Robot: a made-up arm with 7 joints. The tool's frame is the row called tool.
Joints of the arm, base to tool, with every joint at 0 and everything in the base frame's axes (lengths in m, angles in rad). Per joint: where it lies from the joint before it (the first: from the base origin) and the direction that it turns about. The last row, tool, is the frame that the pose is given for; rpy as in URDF.
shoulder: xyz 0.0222 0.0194 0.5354 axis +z
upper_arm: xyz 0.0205 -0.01 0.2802 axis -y
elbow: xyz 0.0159 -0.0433 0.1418 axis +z
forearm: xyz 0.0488 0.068 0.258 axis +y
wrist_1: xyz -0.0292 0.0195 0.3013 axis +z
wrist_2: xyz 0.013 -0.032 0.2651 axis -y
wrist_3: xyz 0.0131 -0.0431 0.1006 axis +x
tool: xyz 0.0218 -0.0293 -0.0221 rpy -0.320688 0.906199 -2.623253
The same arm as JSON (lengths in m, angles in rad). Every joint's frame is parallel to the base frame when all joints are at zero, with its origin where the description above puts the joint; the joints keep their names.
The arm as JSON. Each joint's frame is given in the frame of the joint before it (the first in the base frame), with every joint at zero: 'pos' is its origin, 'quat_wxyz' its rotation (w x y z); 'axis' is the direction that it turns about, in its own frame. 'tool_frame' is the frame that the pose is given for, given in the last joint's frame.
{"length_unit": "m", "angle_unit": "rad", "joints": [
  {"joint": "shoulder", "pos": [0.0222, 0.0194, 0.5354], "quat_wxyz": [1.0, 0.0, 0.0, 0.0], "axis": [0.0, 0.0, 1.0]},
  {"joint": "upper_arm", "pos": [0.0205, -0.01, 0.2802], "quat_wxyz": [1.0, 0.0, 0.0, 0.0], "axis": [0.0, -1.0, 0.0]},
  {"joint": "elbow", "pos": [0.0159, -0.0433, 0.1418], "quat_wxyz": [1.0, 0.0, 0.0, 0.0], "axis": [0.0, 0.0, 1.0]},
  {"joint": "forearm", "pos": [0.0488, 0.068, 0.258], "quat_wxyz": [1.0, 0.0, 0.0, 0.0], "axis": [0.0, 1.0, 0.0]},
  {"joint": "wrist_1", "pos": [-0.0292, 0.0195, 0.3013], "quat_wxyz": [1.0, 0.0, 0.0, 0.0], "axis": [0.0, 0.0, 1.0]},
  {"joint": "wrist_2", "pos": [0.013, -0.032, 0.2651], "quat_wxyz": [1.0, 0.0, 0.0, 0.0], "axis": [0.0, -1.0, 0.0]},
  {"joint": "wrist_3", "pos": [0.0131, -0.0431, 0.1006], "quat_wxyz": [1.0, 0.0, 0.0, 0.0], "axis": [1.0, 0.0, 0.0]}
], "tool_frame": {"pos": [0.0218, -0.0293, -0.0221], "quat_wxyz": [0.295019, 0.380919, 0.249501, -0.840008]}}

